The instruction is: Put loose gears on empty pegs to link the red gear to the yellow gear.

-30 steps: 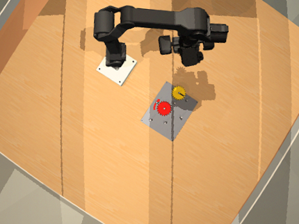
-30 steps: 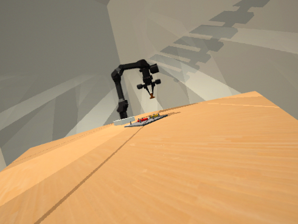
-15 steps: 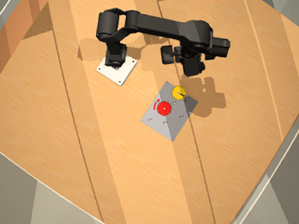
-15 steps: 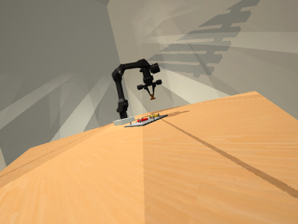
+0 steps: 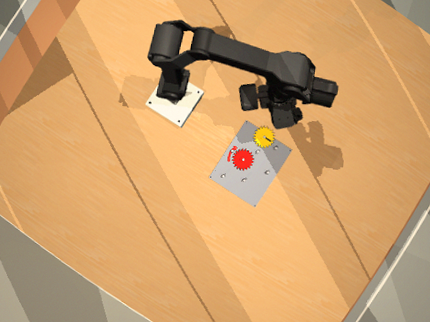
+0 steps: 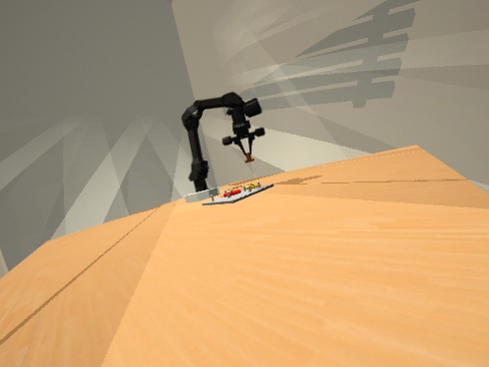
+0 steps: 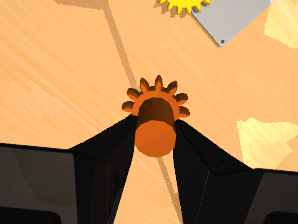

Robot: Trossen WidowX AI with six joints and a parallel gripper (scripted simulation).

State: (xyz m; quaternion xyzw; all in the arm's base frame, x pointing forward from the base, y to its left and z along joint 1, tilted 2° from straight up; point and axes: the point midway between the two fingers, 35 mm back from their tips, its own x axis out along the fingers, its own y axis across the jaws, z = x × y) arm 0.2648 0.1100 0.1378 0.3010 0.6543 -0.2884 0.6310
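My gripper tip is 3 cm short of the red gear, 17 cm to the left of it and 13 cm above it. Round my gripper tip: orange gear 1 cm below.
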